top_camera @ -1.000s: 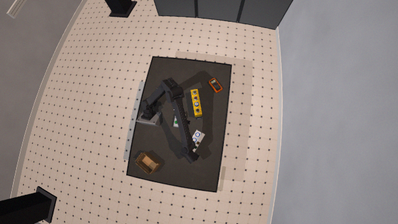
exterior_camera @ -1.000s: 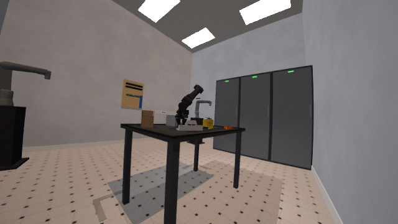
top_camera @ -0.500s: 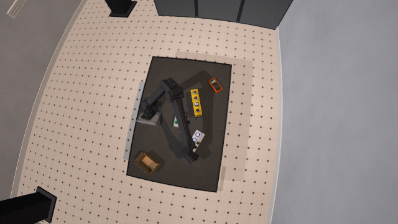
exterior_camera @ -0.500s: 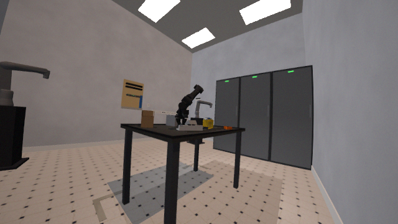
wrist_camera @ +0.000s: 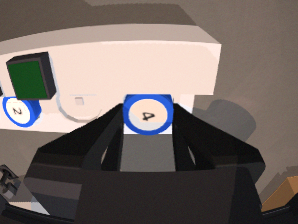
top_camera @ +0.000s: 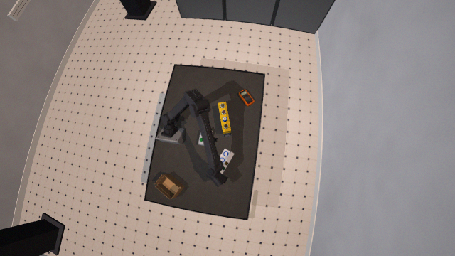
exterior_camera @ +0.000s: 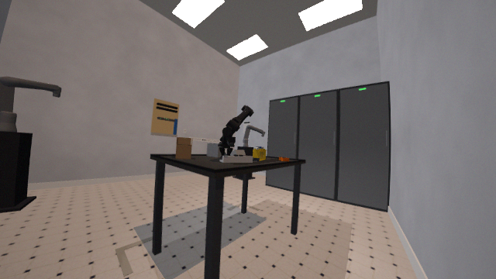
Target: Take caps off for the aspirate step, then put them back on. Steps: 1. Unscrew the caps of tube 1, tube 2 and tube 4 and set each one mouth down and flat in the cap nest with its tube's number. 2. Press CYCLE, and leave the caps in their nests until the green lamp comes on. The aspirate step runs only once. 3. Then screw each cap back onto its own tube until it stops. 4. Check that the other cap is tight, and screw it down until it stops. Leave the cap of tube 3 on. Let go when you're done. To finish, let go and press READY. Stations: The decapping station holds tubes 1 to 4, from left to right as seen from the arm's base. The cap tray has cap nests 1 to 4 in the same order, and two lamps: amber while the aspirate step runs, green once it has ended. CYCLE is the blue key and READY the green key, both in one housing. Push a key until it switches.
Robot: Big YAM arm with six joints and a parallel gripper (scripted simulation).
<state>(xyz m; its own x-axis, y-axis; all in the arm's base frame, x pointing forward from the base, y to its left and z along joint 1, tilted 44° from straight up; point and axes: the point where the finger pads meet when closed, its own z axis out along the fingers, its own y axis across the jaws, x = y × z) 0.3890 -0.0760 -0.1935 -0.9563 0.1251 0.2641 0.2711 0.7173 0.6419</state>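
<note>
My gripper is now 15 cm past the green key, 20 cm to the right of it and 4 cm below it. From my hand the other things lie so: blue key (16 cm behind, 24 cm to the left, 4 cm above); then grey key housing (13 cm behind, 22 cm to the left, 3 cm above); then cardboard box (28 cm behind, 19 cm to the right, 4 cm above).
</note>
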